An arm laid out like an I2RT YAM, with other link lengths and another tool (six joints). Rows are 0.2 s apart.
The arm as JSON. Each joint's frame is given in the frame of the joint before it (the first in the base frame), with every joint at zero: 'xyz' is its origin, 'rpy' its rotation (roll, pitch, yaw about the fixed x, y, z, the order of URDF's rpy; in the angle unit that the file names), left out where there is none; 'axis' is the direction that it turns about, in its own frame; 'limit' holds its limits. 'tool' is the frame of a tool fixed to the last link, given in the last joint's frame.
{
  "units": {
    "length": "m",
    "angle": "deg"
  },
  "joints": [
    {
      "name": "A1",
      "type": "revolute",
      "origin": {
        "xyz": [
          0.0,
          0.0,
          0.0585
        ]
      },
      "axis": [
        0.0,
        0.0,
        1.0
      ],
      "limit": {
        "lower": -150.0,
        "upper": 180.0
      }
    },
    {
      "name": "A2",
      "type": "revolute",
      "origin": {
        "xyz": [
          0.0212,
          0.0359,
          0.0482
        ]
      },
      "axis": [
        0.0,
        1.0,
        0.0
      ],
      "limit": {
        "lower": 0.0,
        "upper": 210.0
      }
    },
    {
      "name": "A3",
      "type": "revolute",
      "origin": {
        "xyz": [
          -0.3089,
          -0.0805,
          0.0
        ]
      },
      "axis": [
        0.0,
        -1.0,
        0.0
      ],
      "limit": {
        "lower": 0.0,
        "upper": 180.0
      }
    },
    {
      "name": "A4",
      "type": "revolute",
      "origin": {
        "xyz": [
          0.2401,
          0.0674,
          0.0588
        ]
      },
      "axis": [
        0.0,
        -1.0,
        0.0
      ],
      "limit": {
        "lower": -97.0,
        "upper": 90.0
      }
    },
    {
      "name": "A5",
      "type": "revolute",
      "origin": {
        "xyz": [
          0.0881,
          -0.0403,
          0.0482
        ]
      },
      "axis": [
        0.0,
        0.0,
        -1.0
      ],
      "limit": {
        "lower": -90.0,
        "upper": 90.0
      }
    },
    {
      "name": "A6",
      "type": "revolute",
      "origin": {
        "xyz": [
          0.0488,
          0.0,
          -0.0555
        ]
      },
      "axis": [
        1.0,
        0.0,
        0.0
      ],
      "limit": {
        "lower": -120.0,
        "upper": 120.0
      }
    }
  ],
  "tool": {
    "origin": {
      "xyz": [
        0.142,
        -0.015,
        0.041
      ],
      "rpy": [
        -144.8,
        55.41,
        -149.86
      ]
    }
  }
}
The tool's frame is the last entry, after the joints.
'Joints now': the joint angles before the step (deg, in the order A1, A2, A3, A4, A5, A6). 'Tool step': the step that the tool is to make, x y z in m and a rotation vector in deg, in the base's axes. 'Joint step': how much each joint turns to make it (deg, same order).
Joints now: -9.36 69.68 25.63 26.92 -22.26 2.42
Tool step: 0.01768 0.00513 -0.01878 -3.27 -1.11 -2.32
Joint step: 4.18 7.11 -2.54 10.78 7.12 -1.18
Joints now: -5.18 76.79 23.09 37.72 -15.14 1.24
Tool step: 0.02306 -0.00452 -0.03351 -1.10 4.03 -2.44
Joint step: 1.46 8.52 1.79 2.76 4.14 -0.14
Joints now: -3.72 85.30 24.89 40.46 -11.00 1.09
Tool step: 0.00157 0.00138 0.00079 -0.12 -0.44 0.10
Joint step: 0.27 0.47 -0.03 0.95 0.20 -0.03
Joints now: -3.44 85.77 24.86 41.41 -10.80 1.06
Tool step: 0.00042 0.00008 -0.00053 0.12 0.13 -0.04
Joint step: 0.04 0.09 0.10 -0.12 0.04 0.14
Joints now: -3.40 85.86 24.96 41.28 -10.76 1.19
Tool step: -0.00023 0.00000 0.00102 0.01 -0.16 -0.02
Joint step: 0.01 -0.14 -0.04 0.06 0.02 0.03
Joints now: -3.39 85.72 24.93 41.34 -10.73 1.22
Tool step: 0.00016 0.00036 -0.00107 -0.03 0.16 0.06
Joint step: 0.04 0.13 0.01 -0.05 0.00 -0.04
